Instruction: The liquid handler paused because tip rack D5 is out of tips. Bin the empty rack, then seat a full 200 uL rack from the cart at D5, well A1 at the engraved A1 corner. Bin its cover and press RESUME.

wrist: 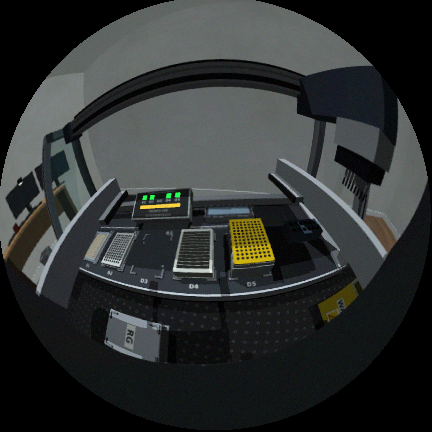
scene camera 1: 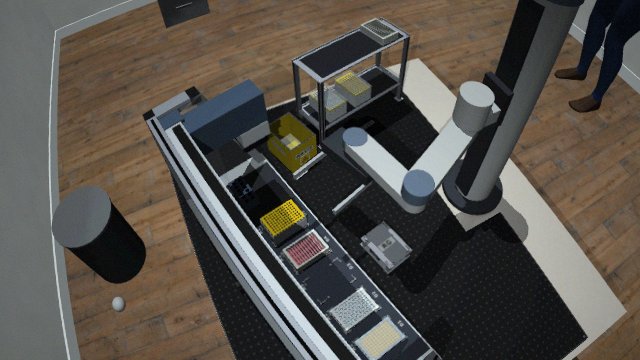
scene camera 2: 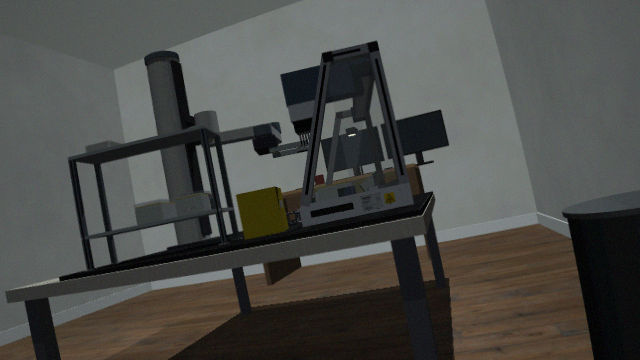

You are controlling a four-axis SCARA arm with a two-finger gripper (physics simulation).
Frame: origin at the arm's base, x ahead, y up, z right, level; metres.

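Seen in the pictures: gripper, fingertip midpoint: (wrist: 194, 171) (scene camera 1: 313, 193); arm's base at its link origin: (scene camera 1: 472, 187).
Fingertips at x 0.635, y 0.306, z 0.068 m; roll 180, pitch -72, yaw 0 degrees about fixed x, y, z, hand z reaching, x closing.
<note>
Pixels of each thing's top centre, then the offset from my fingertips to it. "spot": a spot on its surface instead.
- yellow tip rack at its top centre: (wrist: 249, 237) (scene camera 1: 282, 217) (scene camera 2: 334, 184) dx +0.086, dy -0.175, dz +0.069 m
- yellow waste bin at its top centre: (wrist: 374, 289) (scene camera 2: 259, 191) (scene camera 1: 289, 130) dx -0.075, dy -0.158, dz +0.383 m
- box with a pale top, top centre: (scene camera 2: 194, 193) (scene camera 1: 327, 96) dx -0.264, dy -0.123, dz +0.452 m
- box with a yellow top, top centre: (scene camera 2: 155, 201) (scene camera 1: 352, 82) dx -0.390, dy -0.123, dz +0.482 m
- grey rack at its top centre: (scene camera 2: 107, 145) (scene camera 1: 379, 28) dx -0.517, dy +0.088, dz +0.512 m
- panel at a spot on its surface: (wrist: 162, 204) spot: dx +0.172, dy -0.171, dz -0.187 m
- red-filled plate at its top centre: (wrist: 193, 247) (scene camera 1: 305, 248) dx +0.062, dy -0.204, dz -0.053 m
- grey block marked RG at its top centre: (wrist: 127, 336) (scene camera 1: 386, 243) (scene camera 2: 288, 211) dx -0.189, dy -0.238, dz -0.140 m
- dark blue tube block at a spot on its surface: (wrist: 302, 227) spot: dx +0.158, dy -0.200, dz +0.231 m
My gripper (scene camera 1: 329, 182) (scene camera 2: 291, 149) (wrist: 194, 171) is open and empty, its two long fingers spread wide, above the mat between the waste bin and the deck. The yellow tip rack (scene camera 1: 282, 220) (wrist: 250, 242) sits at D5, its holes dark, apart from the fingers. The yellow waste bin (scene camera 1: 306, 156) (scene camera 2: 262, 214) (wrist: 340, 305) has a pale item inside. On the lower shelf of the cart (scene camera 1: 321, 115) (scene camera 2: 213, 185) stand a box with a pale top (scene camera 1: 328, 103) and a box with a yellow top (scene camera 1: 353, 87). A grey rack (scene camera 1: 380, 31) (scene camera 2: 103, 146) lies on the top shelf. RESUME is not legible on the panel (wrist: 162, 204).
A red-filled plate (scene camera 1: 306, 250) (wrist: 194, 251) is at D4 beside D5. A grey block marked RG (scene camera 1: 386, 245) (wrist: 132, 335) lies on the mat. The pipetting head (scene camera 1: 227, 115) (scene camera 2: 300, 87) (wrist: 350, 95) hangs near the bin. A dark blue tube block (wrist: 302, 227) stands right of D5.
</note>
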